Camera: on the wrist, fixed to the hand. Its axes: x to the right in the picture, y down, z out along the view.
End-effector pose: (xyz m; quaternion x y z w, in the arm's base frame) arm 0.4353 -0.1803 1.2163 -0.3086 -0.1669 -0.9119 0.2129
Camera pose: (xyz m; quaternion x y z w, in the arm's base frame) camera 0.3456 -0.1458 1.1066 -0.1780 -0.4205 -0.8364 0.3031
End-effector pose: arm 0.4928 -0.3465 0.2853 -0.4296 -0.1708 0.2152 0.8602
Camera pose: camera 0.5543 -0.4784 0.2948 -0.1635 -0.0500 0.2302 0.9580
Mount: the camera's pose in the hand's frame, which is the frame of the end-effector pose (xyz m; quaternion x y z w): -0.0149 -0.0925 -0.1118 0.2995 0.0569 -0.0017 0.9524
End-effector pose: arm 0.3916 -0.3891 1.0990 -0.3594 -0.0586 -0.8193 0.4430
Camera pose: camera 0.2657 -0.3697 1.0279 -0.1629 -0.2766 -0.7839 0.5315
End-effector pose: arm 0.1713 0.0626 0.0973 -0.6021 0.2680 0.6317 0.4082
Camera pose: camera 0.3086 0.0153 0.1114 -0.4876 0.4666 0.4864 0.5549
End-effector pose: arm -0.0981 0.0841 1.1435 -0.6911 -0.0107 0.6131 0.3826
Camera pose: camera 0.0359 0.0846 1.2012 -0.5785 0.1940 0.5471 0.5730
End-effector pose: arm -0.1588 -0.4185 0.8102 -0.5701 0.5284 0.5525 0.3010
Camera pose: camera -0.0349 -0.4940 0.8254 -0.4851 0.6849 0.3350 0.4283
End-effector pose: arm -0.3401 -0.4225 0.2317 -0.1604 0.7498 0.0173 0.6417
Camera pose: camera -0.4209 -0.5328 0.2824 0.0372 0.7555 -0.2183 0.6166
